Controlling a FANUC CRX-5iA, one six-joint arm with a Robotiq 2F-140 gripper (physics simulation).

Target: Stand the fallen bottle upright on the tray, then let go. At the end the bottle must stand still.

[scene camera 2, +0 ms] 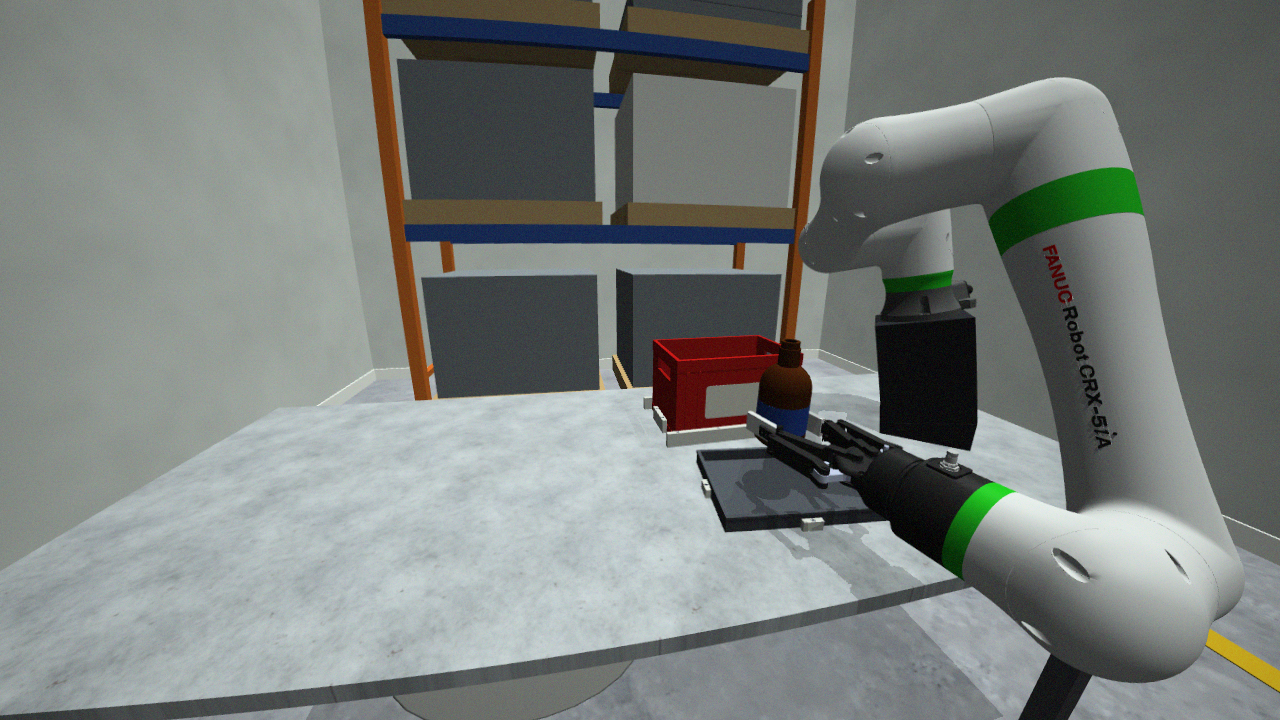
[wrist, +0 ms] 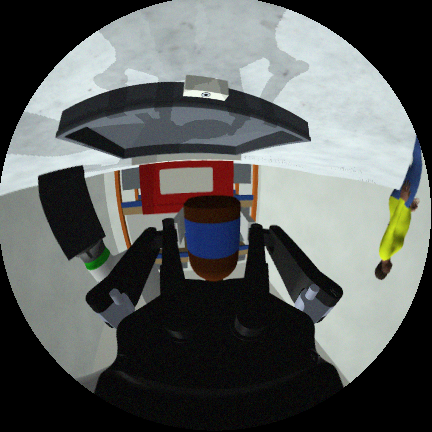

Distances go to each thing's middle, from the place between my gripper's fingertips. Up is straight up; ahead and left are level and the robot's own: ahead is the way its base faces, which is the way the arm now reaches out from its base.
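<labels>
The brown bottle (scene camera 2: pixel 785 389) first: my hand is 50 mm below it and 20 mm to the right of it, and going by their middles, that bottle is the nearest to my hand of the things named here. There's a red crate (scene camera 2: pixel 708 382) too, and that's 50 mm below my hand, 270 mm to the right of it and 70 mm behind it. As for the dark tray (scene camera 2: pixel 751 490), it's 120 mm below my hand, 10 mm to the left of it and 30 mm behind it.
</labels>
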